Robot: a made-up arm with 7 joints. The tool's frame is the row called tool. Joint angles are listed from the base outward.
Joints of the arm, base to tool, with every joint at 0 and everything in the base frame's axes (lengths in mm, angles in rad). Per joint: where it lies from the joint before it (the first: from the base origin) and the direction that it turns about. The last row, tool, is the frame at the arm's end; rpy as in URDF.
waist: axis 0 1 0 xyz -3 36.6 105.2
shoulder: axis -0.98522 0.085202 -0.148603 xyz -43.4 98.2 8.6
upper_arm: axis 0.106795 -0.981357 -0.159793 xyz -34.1 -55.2 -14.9
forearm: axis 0 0 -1 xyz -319.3 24.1 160.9
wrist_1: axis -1 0 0 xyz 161.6 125.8 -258.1
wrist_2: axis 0 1 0 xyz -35.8 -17.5 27.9
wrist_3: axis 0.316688 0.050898 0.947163 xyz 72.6 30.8 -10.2
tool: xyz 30 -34.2 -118.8 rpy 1.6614 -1.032 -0.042
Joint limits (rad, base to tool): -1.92..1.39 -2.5..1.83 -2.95..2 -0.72..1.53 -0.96..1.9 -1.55..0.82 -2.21..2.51
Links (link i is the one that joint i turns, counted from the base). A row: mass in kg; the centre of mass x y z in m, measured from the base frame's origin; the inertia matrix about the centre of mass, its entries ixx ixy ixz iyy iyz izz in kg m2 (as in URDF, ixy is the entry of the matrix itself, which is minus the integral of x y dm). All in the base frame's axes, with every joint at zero. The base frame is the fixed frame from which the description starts. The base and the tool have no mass.
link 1: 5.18; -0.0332 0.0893 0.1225; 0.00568 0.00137 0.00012 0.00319 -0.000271 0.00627
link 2: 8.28; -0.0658 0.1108 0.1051; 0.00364 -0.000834 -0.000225 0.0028 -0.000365 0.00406
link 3: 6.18; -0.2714 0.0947 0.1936; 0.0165 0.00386 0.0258 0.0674 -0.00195 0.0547
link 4: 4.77; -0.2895 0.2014 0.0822; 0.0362 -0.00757 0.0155 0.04 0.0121 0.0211
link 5: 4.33; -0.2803 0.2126 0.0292; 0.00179 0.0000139 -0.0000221 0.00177 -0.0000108 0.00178
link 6: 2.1; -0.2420 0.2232 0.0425; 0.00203 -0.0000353 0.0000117 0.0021 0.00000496 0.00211
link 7: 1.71; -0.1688 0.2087 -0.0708; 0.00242 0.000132 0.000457 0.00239 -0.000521 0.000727
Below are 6 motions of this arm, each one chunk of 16 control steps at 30 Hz.
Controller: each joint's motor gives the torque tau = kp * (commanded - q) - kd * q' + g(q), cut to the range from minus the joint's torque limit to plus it. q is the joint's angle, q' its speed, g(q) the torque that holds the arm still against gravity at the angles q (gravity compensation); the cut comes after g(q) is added. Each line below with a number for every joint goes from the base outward.
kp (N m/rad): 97 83 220 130 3.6 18 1.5
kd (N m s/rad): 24 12 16 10 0.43 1.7 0.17
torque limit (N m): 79 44 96 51 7.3 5 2.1
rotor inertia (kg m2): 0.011 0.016 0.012 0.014 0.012 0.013 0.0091
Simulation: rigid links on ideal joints. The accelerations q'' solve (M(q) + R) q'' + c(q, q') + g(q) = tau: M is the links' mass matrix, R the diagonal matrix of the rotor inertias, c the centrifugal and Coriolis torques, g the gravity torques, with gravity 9.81 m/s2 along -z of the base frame. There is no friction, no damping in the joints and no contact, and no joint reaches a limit. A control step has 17 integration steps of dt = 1/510 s. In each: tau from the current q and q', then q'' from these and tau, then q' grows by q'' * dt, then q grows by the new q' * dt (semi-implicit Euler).
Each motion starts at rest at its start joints. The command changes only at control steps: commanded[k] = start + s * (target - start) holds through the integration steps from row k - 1 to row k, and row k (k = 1, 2, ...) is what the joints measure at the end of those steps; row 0 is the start. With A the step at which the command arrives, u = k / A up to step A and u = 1 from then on. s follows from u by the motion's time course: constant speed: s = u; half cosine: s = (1 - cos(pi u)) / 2; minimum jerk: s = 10 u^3 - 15 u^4 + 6 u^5; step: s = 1 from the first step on.
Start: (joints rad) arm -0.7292 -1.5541 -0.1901 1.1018 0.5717 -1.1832 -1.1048
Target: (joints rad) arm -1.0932 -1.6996 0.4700 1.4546 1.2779 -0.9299 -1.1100
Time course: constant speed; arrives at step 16
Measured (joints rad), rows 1 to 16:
1: -0.7300 -1.5516 -0.1834 1.1054 0.5769 -1.1825 -1.1036
2: -0.7319 -1.5481 -0.1658 1.1154 0.5908 -1.1793 -1.0987
3: -0.7354 -1.5459 -0.1382 1.1307 0.6118 -1.1726 -1.0912
4: -0.7411 -1.5465 -0.1033 1.1495 0.6377 -1.1625 -1.0835
5: -0.7491 -1.5503 -0.0636 1.1704 0.6671 -1.1494 -1.0779
6: -0.7597 -1.5569 -0.0213 1.1925 0.6991 -1.1342 -1.0759
7: -0.7725 -1.5657 0.0220 1.2154 0.7332 -1.1175 -1.0778
8: -0.7873 -1.5760 0.0656 1.2385 0.7691 -1.0999 -1.0831
9: -0.8040 -1.5869 0.1088 1.2619 0.8066 -1.0820 -1.0907
10: -0.8220 -1.5981 0.1516 1.2852 0.8454 -1.0641 -1.0995
11: -0.8411 -1.6091 0.1939 1.3084 0.8856 -1.0464 -1.1083
12: -0.8610 -1.6198 0.2357 1.3315 0.9268 -1.0290 -1.1160
13: -0.8816 -1.6302 0.2771 1.3544 0.9690 -1.0120 -1.1221
14: -0.9027 -1.6401 0.3183 1.3772 1.0121 -0.9953 -1.1261
15: -0.9242 -1.6497 0.3593 1.3998 1.0558 -0.9790 -1.1280
16: -0.9460 -1.6590 0.4002 1.4222 1.1002 -0.9629 -1.1280

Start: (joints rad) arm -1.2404 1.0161 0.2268 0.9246 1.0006 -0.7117 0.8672
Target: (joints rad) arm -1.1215 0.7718 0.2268 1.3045 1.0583 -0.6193 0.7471
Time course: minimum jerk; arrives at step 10
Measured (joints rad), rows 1 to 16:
1: -1.2404 1.0156 0.2267 0.9251 1.0007 -0.7121 0.8671
2: -1.2407 1.0125 0.2265 0.9290 1.0013 -0.7144 0.8667
3: -1.2409 1.0041 0.2262 0.9405 1.0031 -0.7190 0.8657
4: -1.2404 0.9888 0.2264 0.9637 1.0066 -0.7243 0.8638
5: -1.2383 0.9669 0.2275 1.0006 1.0122 -0.7272 0.8600
6: -1.2336 0.9403 0.2295 1.0500 1.0196 -0.7243 0.8524
7: -1.2259 0.9121 0.2317 1.1078 1.0281 -0.7133 0.8401
8: -1.2157 0.8853 0.2333 1.1676 1.0369 -0.6937 0.8230
9: -1.2039 0.8622 0.2335 1.2223 1.0451 -0.6671 0.8027
10: -1.1917 0.8441 0.2321 1.2661 1.0516 -0.6377 0.7813
11: -1.1801 0.8304 0.2294 1.2969 1.0560 -0.6118 0.7604
12: -1.1696 0.8200 0.2263 1.3156 1.0581 -0.5934 0.7412
13: -1.1601 0.8121 0.2237 1.3245 1.0582 -0.5841 0.7247
14: -1.1519 0.8059 0.2218 1.3265 1.0569 -0.5828 0.7117
15: -1.1450 0.8009 0.2210 1.3242 1.0550 -0.5872 0.7028
16: -1.1393 0.7967 0.2209 1.3200 1.0530 -0.5946 0.6984

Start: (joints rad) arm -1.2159 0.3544 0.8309 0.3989 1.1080 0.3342 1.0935
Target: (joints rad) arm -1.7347 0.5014 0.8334 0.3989 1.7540 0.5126 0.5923
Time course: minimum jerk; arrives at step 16
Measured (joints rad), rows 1 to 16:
1: -1.2160 0.3544 0.8308 0.3989 1.1080 0.3343 1.0935
2: -1.2165 0.3548 0.8305 0.3988 1.1083 0.3347 1.0932
3: -1.2184 0.3559 0.8295 0.3985 1.1096 0.3363 1.0923
4: -1.2223 0.3582 0.8278 0.3980 1.1131 0.3399 1.0898
5: -1.2294 0.3622 0.8254 0.3974 1.1209 0.3464 1.0846
6: -1.2405 0.3681 0.8227 0.3967 1.1349 0.3563 1.0753
7: -1.2562 0.3762 0.8200 0.3962 1.1569 0.3695 1.0604
8: -1.2768 0.3863 0.8176 0.3959 1.1883 0.3856 1.0386
9: -1.3024 0.3981 0.8161 0.3959 1.2296 0.4038 1.0086
10: -1.3325 0.4113 0.8157 0.3962 1.2805 0.4229 0.9700
11: -1.3662 0.4252 0.8166 0.3967 1.3398 0.4415 0.9232
12: -1.4024 0.4390 0.8188 0.3974 1.4054 0.4585 0.8696
13: -1.4396 0.4521 0.8222 0.3983 1.4747 0.4727 0.8117
14: -1.4764 0.4638 0.8265 0.3991 1.5447 0.4838 0.7528
15: -1.5115 0.4734 0.8311 0.3998 1.6123 0.4918 0.6961
16: -1.5438 0.4808 0.8356 0.4001 1.6743 0.4970 0.6446

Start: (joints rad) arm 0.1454 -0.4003 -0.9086 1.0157 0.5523 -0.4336 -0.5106
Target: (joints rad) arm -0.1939 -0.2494 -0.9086 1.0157 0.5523 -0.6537 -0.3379
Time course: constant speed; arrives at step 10
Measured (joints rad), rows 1 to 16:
1: 0.1425 -0.3984 -0.9100 1.0156 0.5504 -0.4369 -0.5110
2: 0.1362 -0.3935 -0.9118 1.0159 0.5472 -0.4460 -0.5103
3: 0.1268 -0.3860 -0.9132 1.0164 0.5434 -0.4597 -0.5074
4: 0.1144 -0.3762 -0.9143 1.0169 0.5399 -0.4765 -0.5015
5: 0.0994 -0.3647 -0.9149 1.0173 0.5370 -0.4955 -0.4925
6: 0.0819 -0.3521 -0.9152 1.0174 0.5348 -0.5157 -0.4806
7: 0.0622 -0.3387 -0.9152 1.0174 0.5335 -0.5367 -0.4660
8: 0.0406 -0.3248 -0.9149 1.0173 0.5329 -0.5583 -0.4491
9: 0.0172 -0.3106 -0.9145 1.0170 0.5330 -0.5802 -0.4305
10: -0.0077 -0.2963 -0.9140 1.0168 0.5336 -0.6022 -0.4104
11: -0.0310 -0.2837 -0.9120 1.0165 0.5361 -0.6210 -0.3897
12: -0.0523 -0.2738 -0.9096 1.0157 0.5405 -0.6342 -0.3707
13: -0.0715 -0.2668 -0.9074 1.0147 0.5460 -0.6427 -0.3544
14: -0.0887 -0.2620 -0.9057 1.0138 0.5519 -0.6480 -0.3412
15: -0.1038 -0.2590 -0.9045 1.0133 0.5575 -0.6511 -0.3309
16: -0.1172 -0.2573 -0.9038 1.0131 0.5622 -0.6529 -0.3232

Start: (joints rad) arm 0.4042 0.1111 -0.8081 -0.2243 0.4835 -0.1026 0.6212
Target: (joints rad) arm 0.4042 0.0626 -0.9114 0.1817 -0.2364 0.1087 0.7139
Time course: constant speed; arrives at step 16
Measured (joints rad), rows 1 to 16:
1: 0.4037 0.1110 -0.8096 -0.2209 0.4823 -0.1017 0.6254
2: 0.4031 0.1107 -0.8127 -0.2110 0.4766 -0.0983 0.6351
3: 0.4026 0.1102 -0.8171 -0.1946 0.4635 -0.0914 0.6470
4: 0.4023 0.1094 -0.8226 -0.1734 0.4420 -0.0814 0.6575
5: 0.4021 0.1082 -0.8287 -0.1488 0.4125 -0.0691 0.6646
6: 0.4019 0.1066 -0.8351 -0.1225 0.3763 -0.0555 0.6676
7: 0.4019 0.1045 -0.8416 -0.0954 0.3353 -0.0414 0.6672
8: 0.4019 0.1021 -0.8483 -0.0684 0.2909 -0.0273 0.6646
9: 0.4020 0.0992 -0.8549 -0.0416 0.2445 -0.0135 0.6612
10: 0.4022 0.0960 -0.8615 -0.0152 0.1972 0.0001 0.6584
11: 0.4024 0.0927 -0.8681 0.0108 0.1494 0.0135 0.6570
12: 0.4026 0.0893 -0.8747 0.0364 0.1017 0.0268 0.6577
13: 0.4028 0.0858 -0.8813 0.0619 0.0543 0.0401 0.6604
14: 0.4031 0.0824 -0.8879 0.0872 0.0071 0.0535 0.6651
15: 0.4033 0.0790 -0.8944 0.1125 -0.0397 0.0669 0.6714
16: 0.4035 0.0757 -0.9009 0.1377 -0.0863 0.0803 0.6790

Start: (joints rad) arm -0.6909 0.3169 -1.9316 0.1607 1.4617 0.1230 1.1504
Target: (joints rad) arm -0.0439 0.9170 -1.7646 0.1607 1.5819 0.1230 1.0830
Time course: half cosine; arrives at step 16
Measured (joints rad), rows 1 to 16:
1: -0.6902 0.3174 -1.9309 0.1610 1.4617 0.1228 1.1501
2: -0.6875 0.3198 -1.9283 0.1619 1.4620 0.1222 1.1488
3: -0.6818 0.3255 -1.9230 0.1635 1.4628 0.1214 1.1460
4: -0.6724 0.3359 -1.9149 0.1657 1.4648 0.1205 1.1412
5: -0.6586 0.3520 -1.9041 0.1681 1.4684 0.1194 1.1345
6: -0.6402 0.3744 -1.8909 0.1702 1.4737 0.1183 1.1264
7: -0.6169 0.4034 -1.8760 0.1716 1.4807 0.1173 1.1176
8: -0.5888 0.4386 -1.8601 0.1721 1.4892 0.1163 1.1091
9: -0.5562 0.4794 -1.8440 0.1715 1.4987 0.1156 1.1017
10: -0.5195 0.5248 -1.8285 0.1698 1.5086 0.1153 1.0963
11: -0.4797 0.5733 -1.8142 0.1671 1.5184 0.1157 1.0936
12: -0.4379 0.6235 -1.8018 0.1639 1.5278 0.1166 1.0936
13: -0.3953 0.6735 -1.7917 0.1604 1.5362 0.1183 1.0964
14: -0.3533 0.7215 -1.7842 0.1570 1.5437 0.1205 1.1013
15: -0.3135 0.7657 -1.7793 0.1539 1.5503 0.1233 1.1078
16: -0.2774 0.8044 -1.7769 0.1515 1.5561 0.1263 1.1151

